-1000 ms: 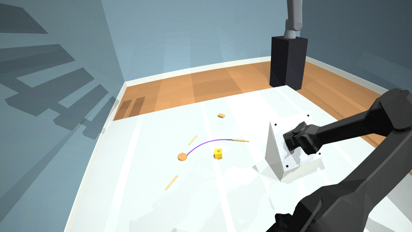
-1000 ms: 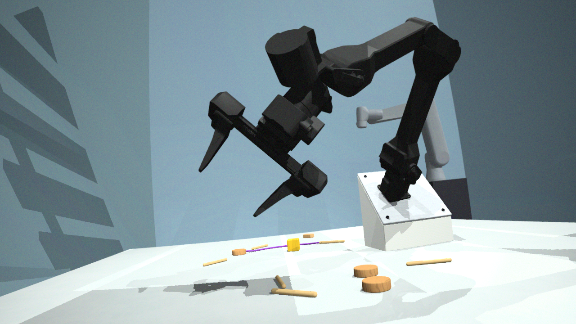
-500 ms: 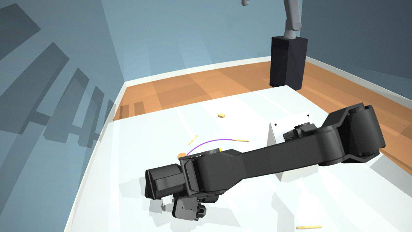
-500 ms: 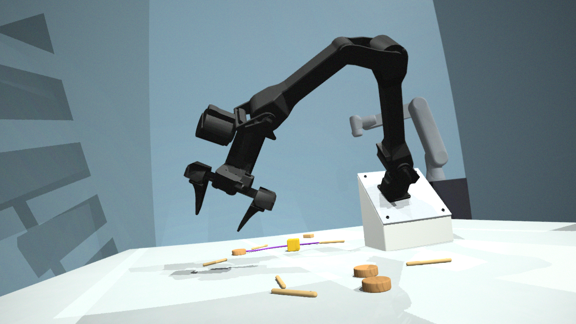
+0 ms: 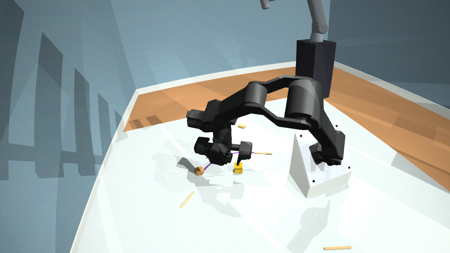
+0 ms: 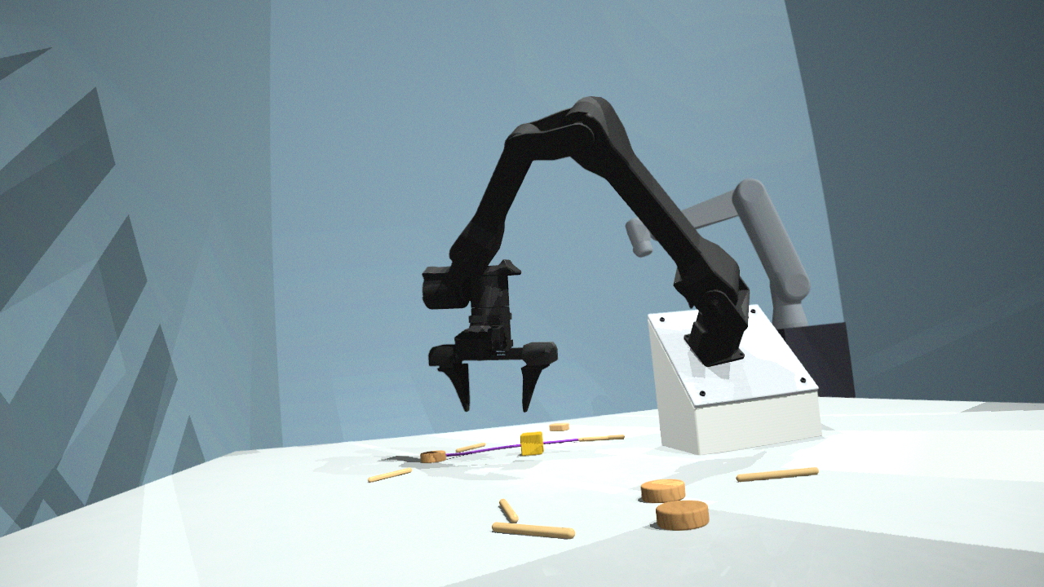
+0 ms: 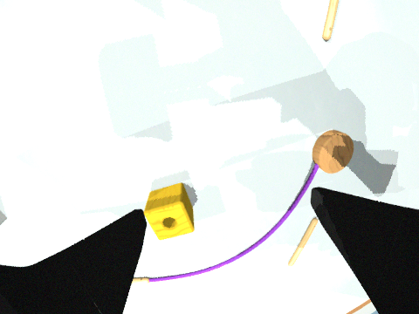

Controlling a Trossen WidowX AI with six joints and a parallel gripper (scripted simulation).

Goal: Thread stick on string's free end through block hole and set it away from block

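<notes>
My gripper tip is 6 cm above the yellow block, 5 cm past it and 1 cm to the left of it. Also, from my gripper tip: small wooden piece 29 cm to the right, 19 cm behind, 6 cm below; then round wooden button 9 cm ahead, 7 cm to the right, 6 cm below.
</notes>
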